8 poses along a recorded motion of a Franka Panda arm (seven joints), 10 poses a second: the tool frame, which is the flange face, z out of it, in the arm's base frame.
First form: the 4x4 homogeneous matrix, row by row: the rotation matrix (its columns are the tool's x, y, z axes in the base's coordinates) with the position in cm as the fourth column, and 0 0 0 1 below. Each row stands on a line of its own.
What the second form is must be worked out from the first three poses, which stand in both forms.
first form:
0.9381 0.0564 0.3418 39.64
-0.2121 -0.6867 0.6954 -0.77
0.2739 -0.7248 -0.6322 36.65
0 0 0 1
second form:
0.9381 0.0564 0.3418 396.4
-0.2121 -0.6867 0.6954 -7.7
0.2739 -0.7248 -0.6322 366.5
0 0 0 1

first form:
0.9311 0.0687 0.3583 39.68
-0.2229 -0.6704 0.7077 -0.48
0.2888 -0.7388 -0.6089 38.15
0 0 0 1
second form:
0.9311 0.0687 0.3583 396.8
-0.2229 -0.6704 0.7077 -4.8
0.2888 -0.7388 -0.6089 381.5
0 0 0 1

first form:
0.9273 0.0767 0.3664 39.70
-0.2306 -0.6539 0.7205 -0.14
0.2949 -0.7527 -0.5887 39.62
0 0 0 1
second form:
0.9273 0.0767 0.3664 397.0
-0.2306 -0.6539 0.7205 -1.4
0.2949 -0.7527 -0.5887 396.2
0 0 0 1

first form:
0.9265 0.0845 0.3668 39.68
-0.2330 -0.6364 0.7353 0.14
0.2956 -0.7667 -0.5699 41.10
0 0 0 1
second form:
0.9265 0.0845 0.3668 396.8
-0.2330 -0.6364 0.7353 1.4
0.2956 -0.7667 -0.5699 411.0
0 0 0 1

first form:
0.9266 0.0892 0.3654 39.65
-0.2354 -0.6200 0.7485 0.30
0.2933 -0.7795 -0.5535 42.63
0 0 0 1
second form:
0.9266 0.0892 0.3654 396.5
-0.2354 -0.6200 0.7485 3.0
0.2933 -0.7795 -0.5535 426.3
0 0 0 1

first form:
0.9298 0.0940 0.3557 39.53
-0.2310 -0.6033 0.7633 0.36
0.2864 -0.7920 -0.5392 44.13
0 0 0 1
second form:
0.9298 0.0940 0.3557 395.3
-0.2310 -0.6033 0.7633 3.6
0.2864 -0.7920 -0.5392 441.3
0 0 0 1

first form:
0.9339 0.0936 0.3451 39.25
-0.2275 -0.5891 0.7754 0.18
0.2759 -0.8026 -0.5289 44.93
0 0 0 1
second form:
0.9339 0.0936 0.3451 392.5
-0.2275 -0.5891 0.7754 1.8
0.2759 -0.8026 -0.5289 449.3
0 0 0 1

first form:
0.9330 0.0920 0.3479 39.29
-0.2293 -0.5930 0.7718 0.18
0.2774 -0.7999 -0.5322 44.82
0 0 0 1
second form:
0.9330 0.0920 0.3479 392.9
-0.2293 -0.5930 0.7718 1.8
0.2774 -0.7999 -0.5322 448.2
0 0 0 1

